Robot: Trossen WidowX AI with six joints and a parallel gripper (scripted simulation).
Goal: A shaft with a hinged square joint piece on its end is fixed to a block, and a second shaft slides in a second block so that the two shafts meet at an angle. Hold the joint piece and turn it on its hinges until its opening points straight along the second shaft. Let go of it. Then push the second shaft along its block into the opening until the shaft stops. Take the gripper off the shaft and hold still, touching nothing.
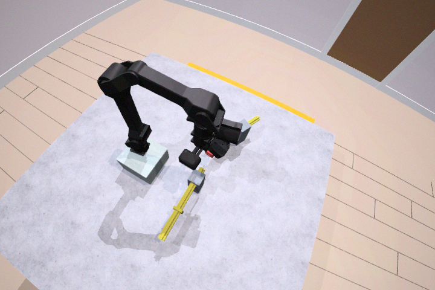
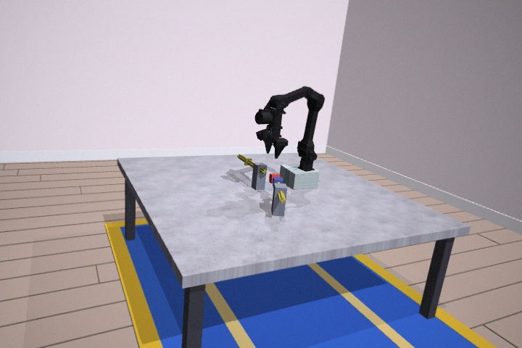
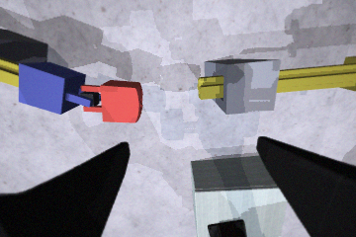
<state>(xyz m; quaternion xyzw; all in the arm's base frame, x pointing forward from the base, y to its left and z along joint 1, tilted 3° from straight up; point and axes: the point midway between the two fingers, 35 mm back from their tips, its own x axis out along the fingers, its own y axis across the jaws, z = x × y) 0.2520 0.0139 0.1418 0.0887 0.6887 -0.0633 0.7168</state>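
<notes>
Now: the red joint piece 90 mm below my gripper tip, 70 mm to the left of it and 30 mm ahead of it.
</notes>
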